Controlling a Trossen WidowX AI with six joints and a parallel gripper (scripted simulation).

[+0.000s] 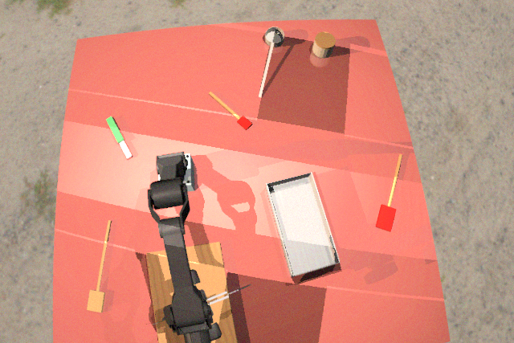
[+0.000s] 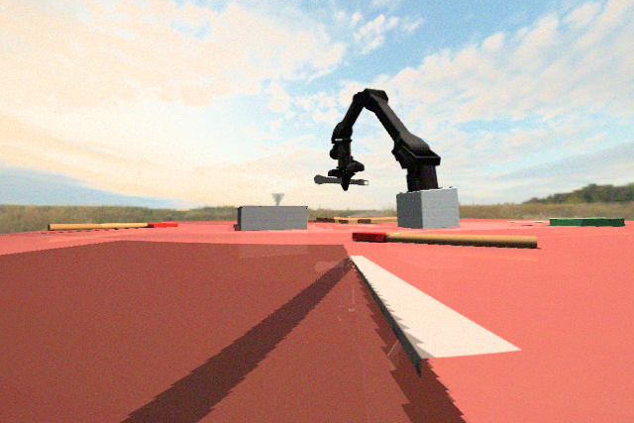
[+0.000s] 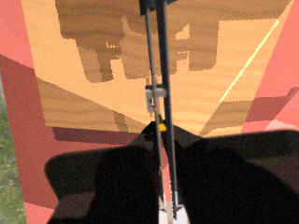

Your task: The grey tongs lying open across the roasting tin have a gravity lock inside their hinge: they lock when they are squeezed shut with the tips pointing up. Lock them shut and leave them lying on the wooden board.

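Now: gripper tip 40 mm past the wooden board, 10 mm to the left of it and 120 mm above it. Also, from my gripper tip: red spatula (610 mm ahead, 340 mm to the left, 120 mm below); then wooden cylinder (410 mm ahead, 940 mm to the left, 90 mm below); then roasting tin (300 mm ahead, 250 mm to the left, 100 mm below).
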